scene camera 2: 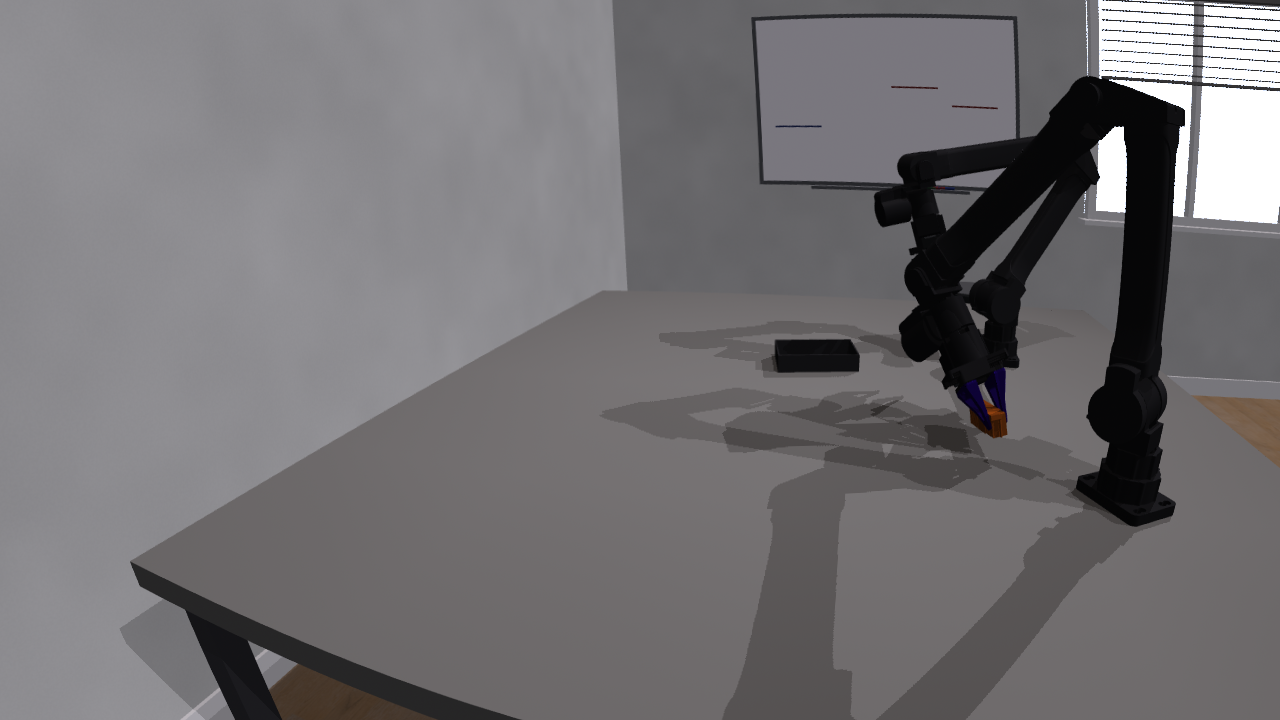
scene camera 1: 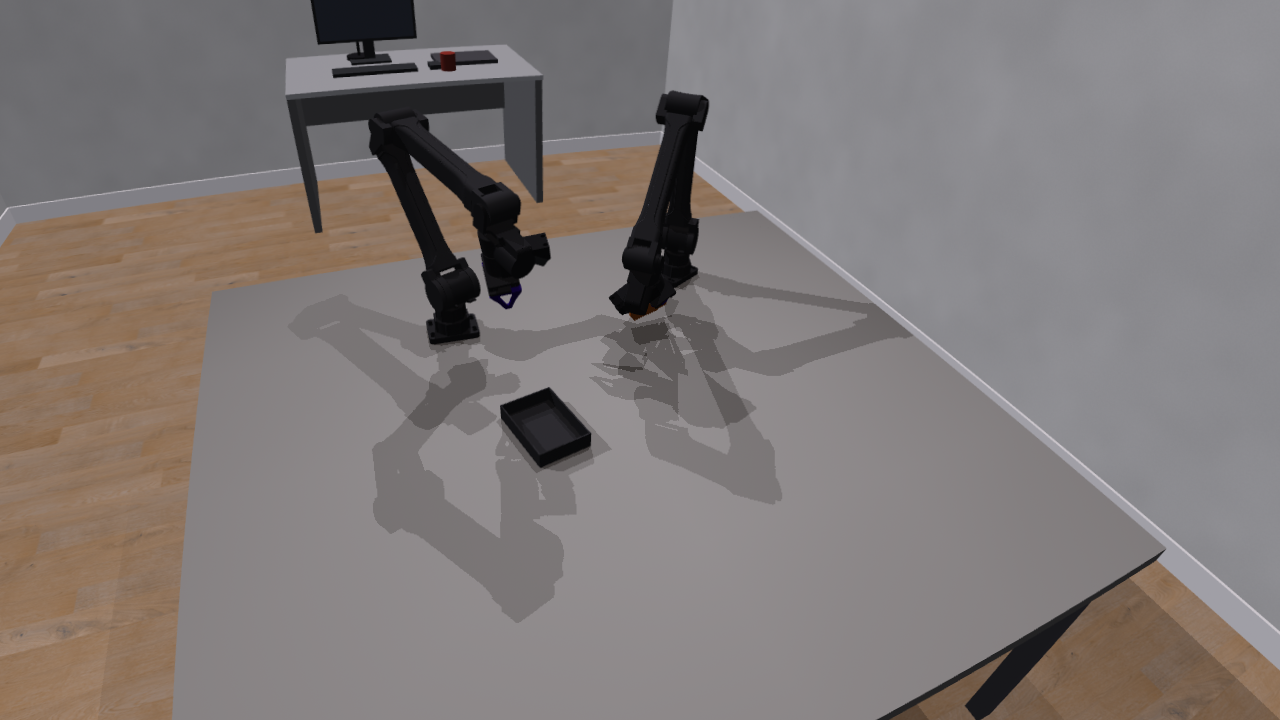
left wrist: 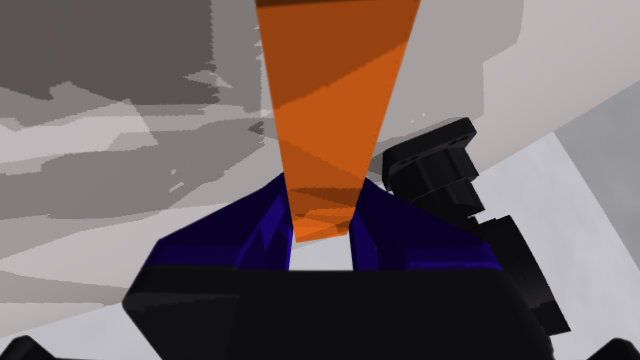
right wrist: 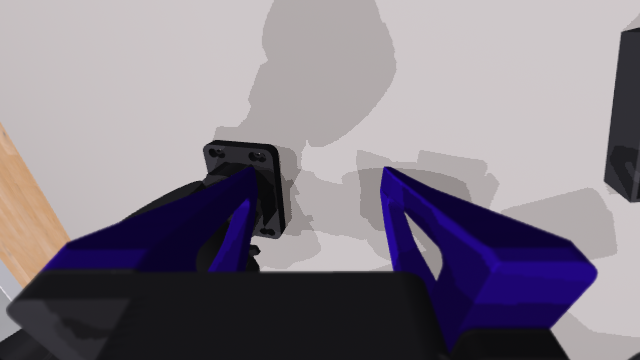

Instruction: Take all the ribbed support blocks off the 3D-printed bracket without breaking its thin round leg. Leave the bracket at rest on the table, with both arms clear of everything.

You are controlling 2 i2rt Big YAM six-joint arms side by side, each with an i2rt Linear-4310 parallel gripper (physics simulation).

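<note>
The orange bracket (scene camera 1: 641,312) (scene camera 2: 988,419) (left wrist: 330,100) is between the fingertips of my left gripper (left wrist: 321,180), which is shut on it and tilted. It appears to hang a little above the table. In the left wrist view a broad flat orange face shows, running past the top edge. Fine ribs show on its end in scene camera 2, but I cannot tell which support blocks are on it. Its thin round leg cannot be made out. My right gripper (scene camera 1: 506,300) (right wrist: 318,178) is part open and empty, in the air to the left of the bracket in scene camera 1.
A black open tray (scene camera 1: 565,450) (scene camera 2: 816,361) (right wrist: 617,115) stands on the grey table (scene camera 1: 680,608) (scene camera 2: 537,537), in front of both arms in scene camera 1. The right arm's base (scene camera 1: 452,330) stands at the left. The left arm's base (scene camera 2: 1126,498) shows at the right of scene camera 2.
</note>
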